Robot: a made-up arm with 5 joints.
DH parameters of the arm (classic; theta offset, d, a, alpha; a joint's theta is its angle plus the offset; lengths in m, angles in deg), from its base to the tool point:
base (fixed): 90 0.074 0.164 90
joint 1: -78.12 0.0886 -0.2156 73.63
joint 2: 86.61 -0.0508 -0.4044 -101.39
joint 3: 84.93 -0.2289 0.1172 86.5
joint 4: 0 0.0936 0.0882 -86.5
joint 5: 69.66 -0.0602 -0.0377 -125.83
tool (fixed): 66.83 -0.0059 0 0
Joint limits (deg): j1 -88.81..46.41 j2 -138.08..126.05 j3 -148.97..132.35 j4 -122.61..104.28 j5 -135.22..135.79
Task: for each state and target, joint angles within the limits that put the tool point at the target. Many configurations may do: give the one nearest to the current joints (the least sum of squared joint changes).
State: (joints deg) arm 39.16 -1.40 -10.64 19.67 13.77
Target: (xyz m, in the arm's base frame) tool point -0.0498 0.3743 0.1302
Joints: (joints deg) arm 45.54 29.81 -4.55 16.40 16.59
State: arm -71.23 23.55 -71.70 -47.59 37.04
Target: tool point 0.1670 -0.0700 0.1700
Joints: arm -87.86 51.85 -94.71 -51.41 38.96
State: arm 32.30 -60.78 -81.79 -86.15 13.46
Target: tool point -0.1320 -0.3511 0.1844
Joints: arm 46.41 -94.45 -70.47 -46.37 7.49
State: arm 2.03 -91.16 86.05 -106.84 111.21
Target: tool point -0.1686 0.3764 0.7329
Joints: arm -29.18 -98.64 86.07 -107.57 109.85
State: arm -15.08 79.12 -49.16 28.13 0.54
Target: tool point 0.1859 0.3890 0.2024
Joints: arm 37.87 76.28 -4.12 39.95 15.02
